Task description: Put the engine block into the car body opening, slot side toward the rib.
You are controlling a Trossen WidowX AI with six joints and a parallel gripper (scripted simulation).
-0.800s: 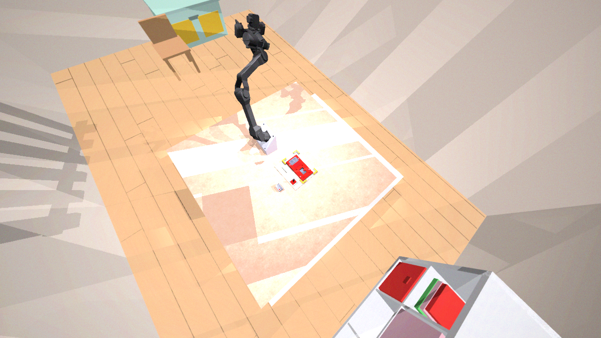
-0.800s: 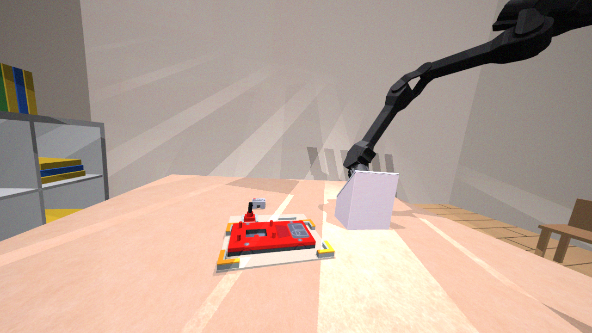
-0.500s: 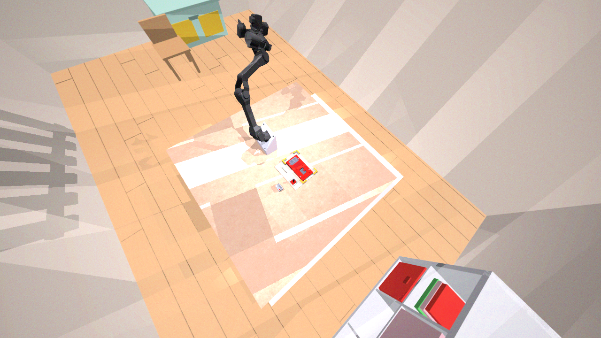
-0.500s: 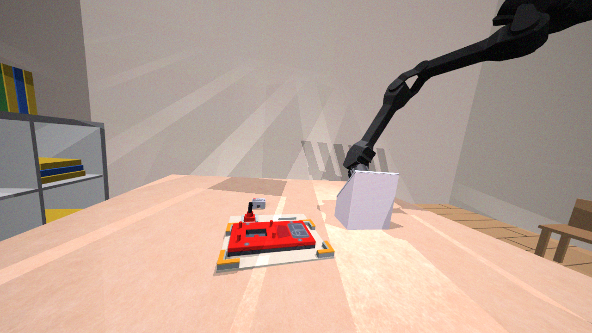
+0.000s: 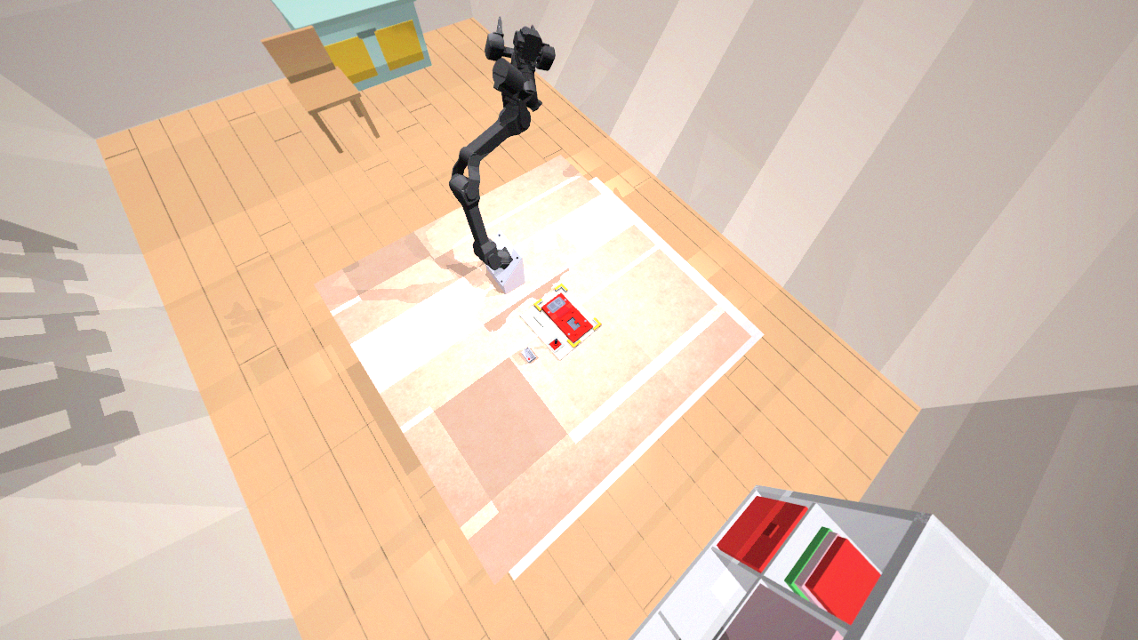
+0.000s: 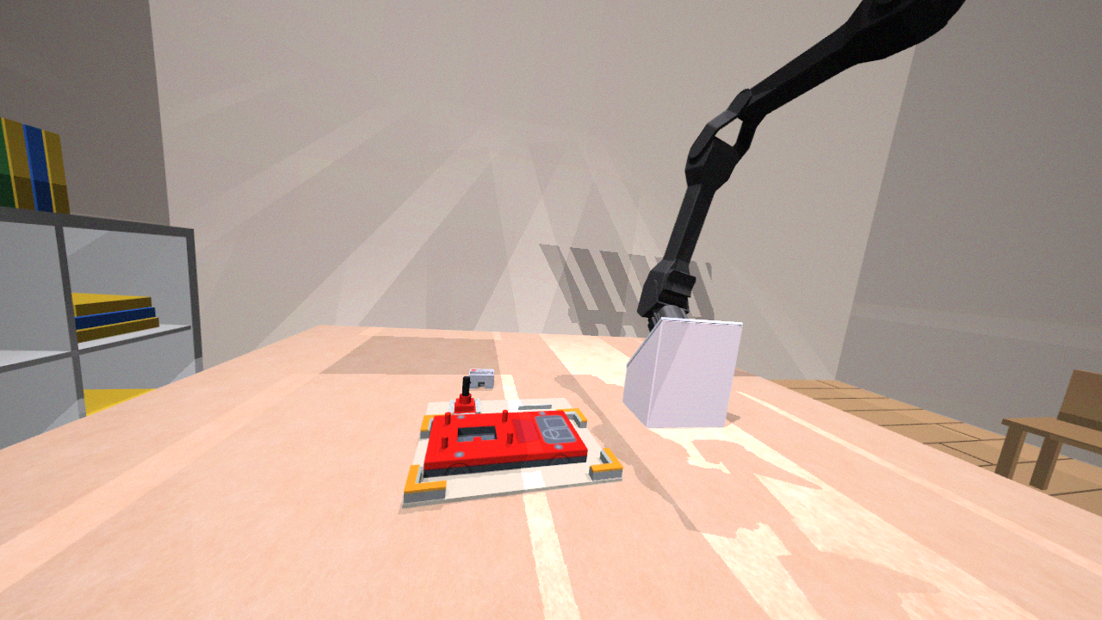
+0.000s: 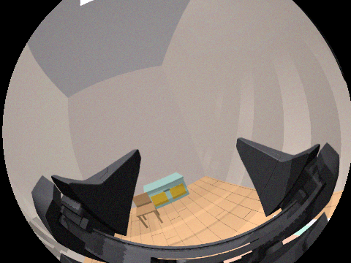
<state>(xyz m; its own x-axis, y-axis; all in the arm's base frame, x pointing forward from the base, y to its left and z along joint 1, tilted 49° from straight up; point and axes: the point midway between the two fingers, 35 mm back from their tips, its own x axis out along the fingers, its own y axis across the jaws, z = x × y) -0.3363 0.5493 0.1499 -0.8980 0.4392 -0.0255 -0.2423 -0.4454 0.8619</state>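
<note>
Right now my gripper tip is 66 cm short of the grey engine block, 35 cm to the left of it and 70 cm above it. From my gripper tip the other things lie so: black post: 67 cm ahead, 24 cm to the right, 67 cm below.
</note>
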